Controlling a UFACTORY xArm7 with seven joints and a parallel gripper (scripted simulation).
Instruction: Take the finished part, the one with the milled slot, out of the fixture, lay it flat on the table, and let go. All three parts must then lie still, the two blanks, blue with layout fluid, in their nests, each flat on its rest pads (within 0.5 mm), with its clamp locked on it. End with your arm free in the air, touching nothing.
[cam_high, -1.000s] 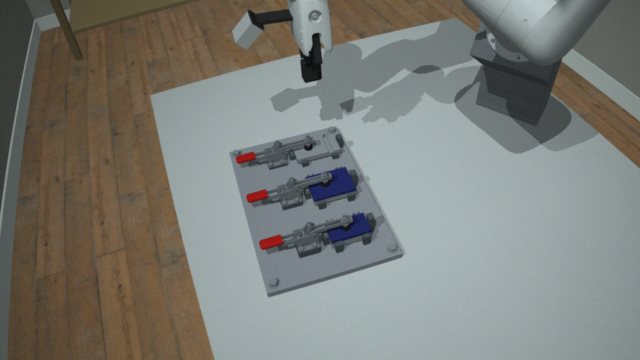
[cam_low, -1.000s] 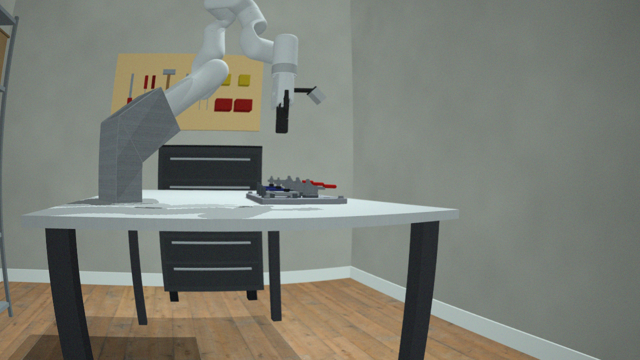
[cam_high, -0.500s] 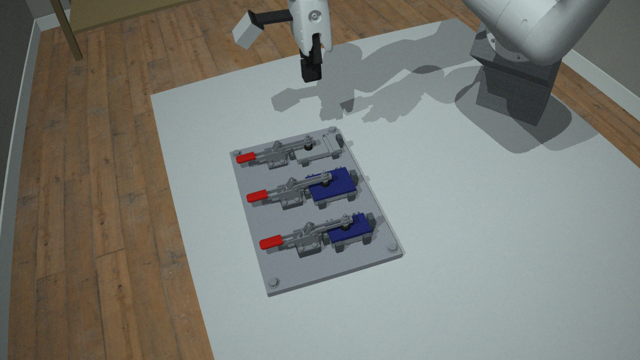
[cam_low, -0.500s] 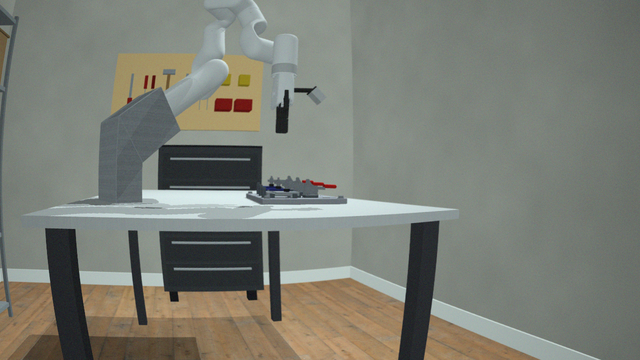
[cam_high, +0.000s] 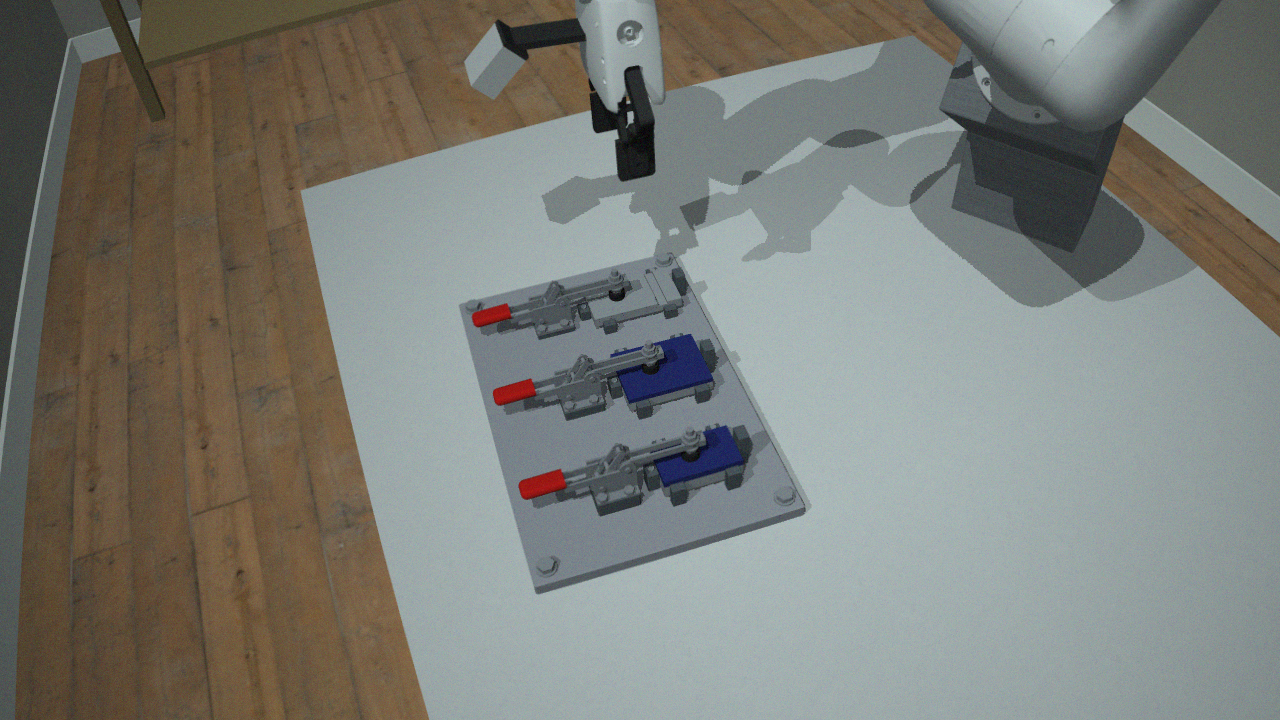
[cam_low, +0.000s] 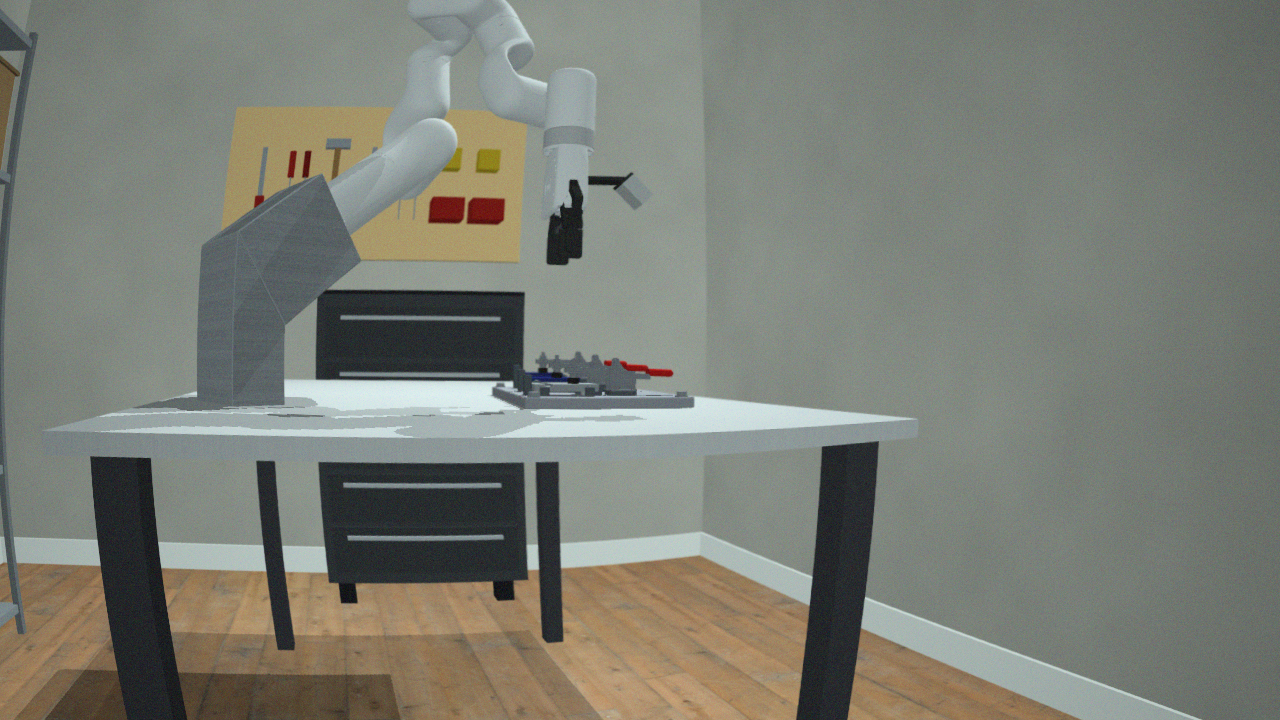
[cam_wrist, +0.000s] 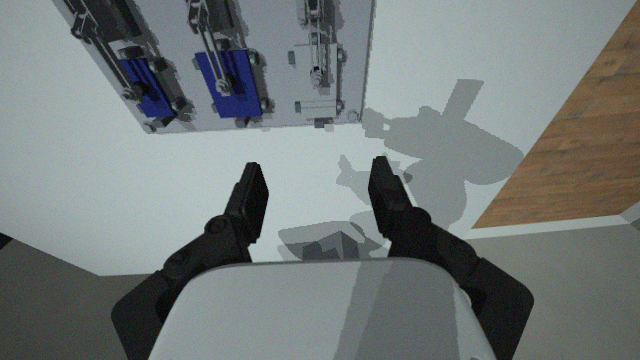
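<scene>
The toggle clamp lies 8 cm ahead of my hand, 3 cm to the left of it and 17 cm below it. From my hand the other things lie so: grey finished part (1 cm behind, 1 cm to the right, 19 cm below); grey fixture plate (1 cm ahead, 12 cm to the left, 21 cm below).
</scene>
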